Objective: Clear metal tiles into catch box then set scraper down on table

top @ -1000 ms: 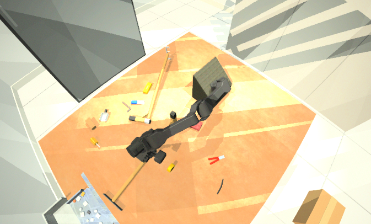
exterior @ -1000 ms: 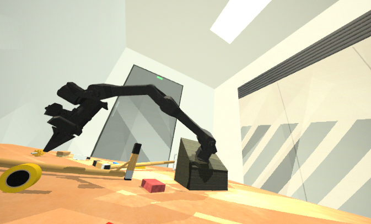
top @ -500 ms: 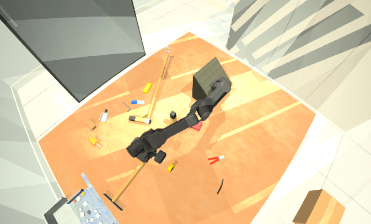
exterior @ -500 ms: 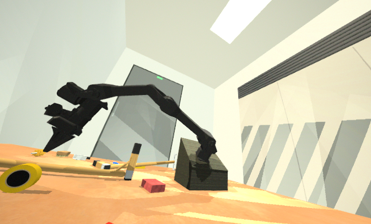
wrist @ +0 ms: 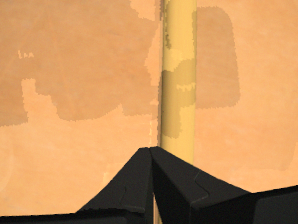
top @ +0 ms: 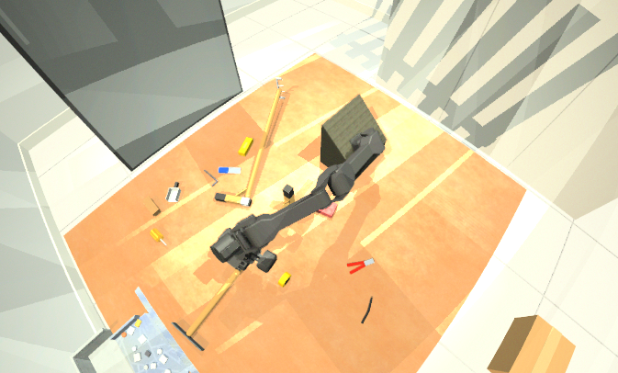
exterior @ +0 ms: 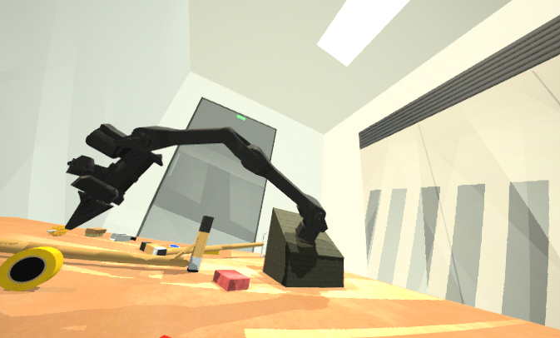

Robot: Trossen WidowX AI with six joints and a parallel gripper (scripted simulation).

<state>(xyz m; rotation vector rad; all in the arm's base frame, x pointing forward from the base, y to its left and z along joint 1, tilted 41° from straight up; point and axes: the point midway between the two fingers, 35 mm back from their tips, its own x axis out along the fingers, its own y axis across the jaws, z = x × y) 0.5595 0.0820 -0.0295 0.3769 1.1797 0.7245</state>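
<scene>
The long scraper lies 20 mm to the right of my gripper tip and 20 mm ahead of it. The rest, counted from my gripper tip: yellow screwdriver (320 mm to the right, 210 mm ahead, 50 mm below); red block (340 mm behind, 50 mm below, 20 mm to the left); yellow tape roll (120 mm to the left, 50 mm behind, 40 mm below).
</scene>
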